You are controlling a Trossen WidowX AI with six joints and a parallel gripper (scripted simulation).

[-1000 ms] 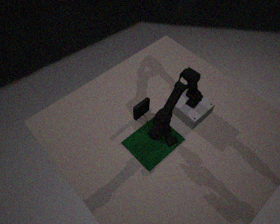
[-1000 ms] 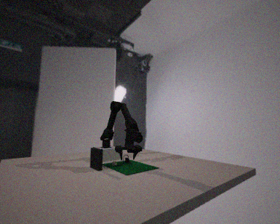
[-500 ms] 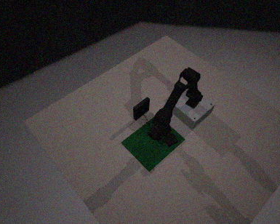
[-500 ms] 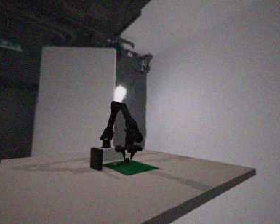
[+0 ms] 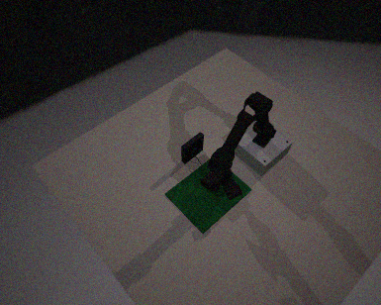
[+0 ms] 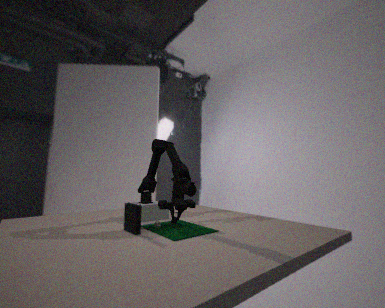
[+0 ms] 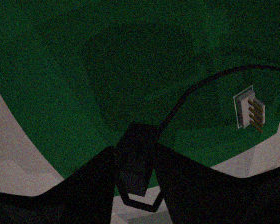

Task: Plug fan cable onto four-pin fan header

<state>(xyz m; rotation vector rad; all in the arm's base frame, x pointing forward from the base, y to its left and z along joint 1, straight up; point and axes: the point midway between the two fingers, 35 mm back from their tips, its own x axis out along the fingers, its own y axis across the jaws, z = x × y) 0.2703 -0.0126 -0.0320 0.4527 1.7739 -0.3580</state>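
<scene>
Right now the green board is 70 mm ahead of my gripper tip, 50 mm to the right of it and 40 mm below it. The rest, counted from my gripper tip: fan plug: 10 mm behind; black fan: 220 mm to the right, 50 mm behind, 40 mm above; four-pin fan header: 90 mm to the right, 30 mm behind, 20 mm below.
</scene>
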